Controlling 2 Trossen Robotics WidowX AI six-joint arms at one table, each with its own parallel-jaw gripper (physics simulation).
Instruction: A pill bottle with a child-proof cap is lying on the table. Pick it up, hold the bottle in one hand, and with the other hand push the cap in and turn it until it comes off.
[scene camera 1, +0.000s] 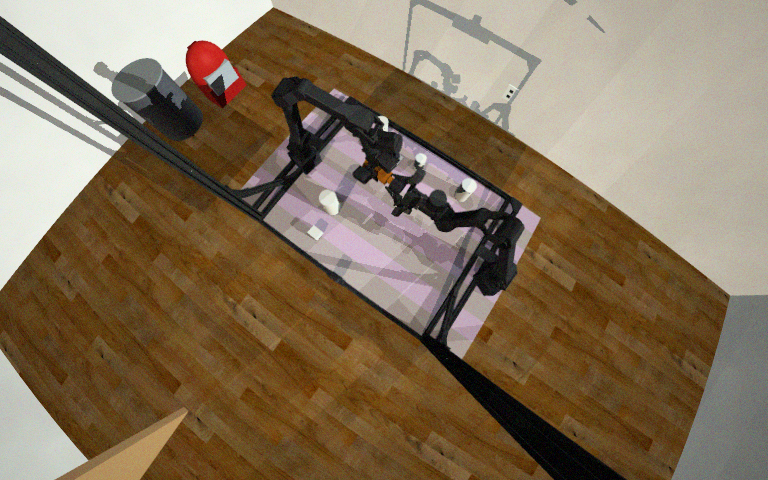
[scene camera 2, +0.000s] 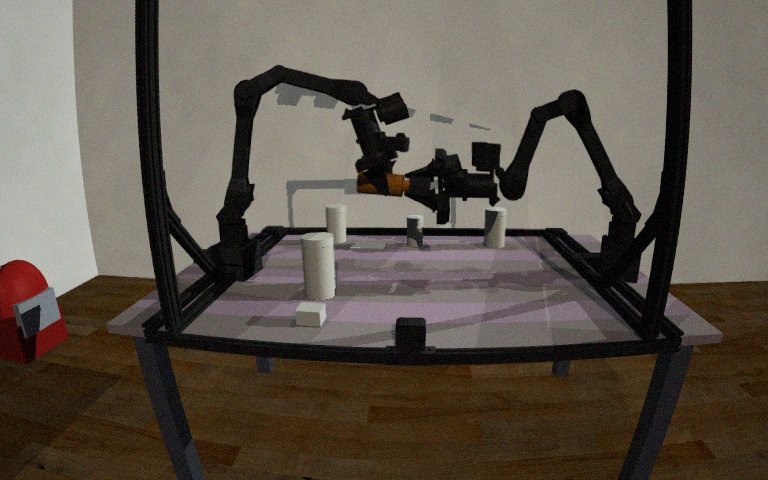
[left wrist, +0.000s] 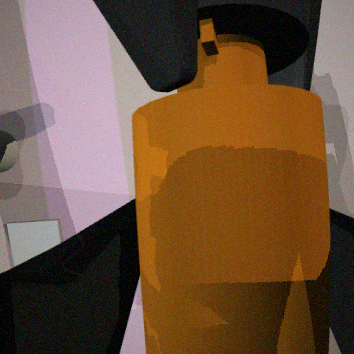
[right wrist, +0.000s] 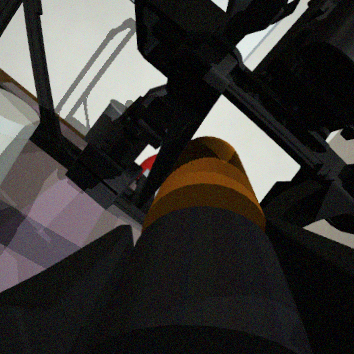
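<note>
The orange pill bottle (scene camera 1: 385, 178) (scene camera 2: 368, 182) (left wrist: 232, 210) (right wrist: 207, 172) is held in the air, level, above the table (scene camera 2: 470, 314). My left gripper (scene camera 1: 379, 173) (scene camera 2: 385, 181) (left wrist: 219, 209) points down and is shut on the bottle's body. The dark cap (scene camera 2: 419, 186) (left wrist: 280, 45) (right wrist: 205, 270) is at the bottle's neck; in the left wrist view it looks tilted and shifted to the right of the neck. A small orange lug shows on the neck. My right gripper (scene camera 2: 417, 185) (right wrist: 198, 232) comes from the right and is shut on the cap. The inside of the cap is hidden.
A tall white cylinder (scene camera 1: 329, 202) (scene camera 2: 318, 266) and a white block (scene camera 1: 315, 232) (scene camera 2: 310, 314) stand front left. White cylinders (scene camera 1: 420, 160) (scene camera 2: 335, 224) (scene camera 2: 495, 227) stand at the back, with a flat plate (scene camera 2: 369, 245). A black block (scene camera 2: 410, 333) sits on the front rail.
</note>
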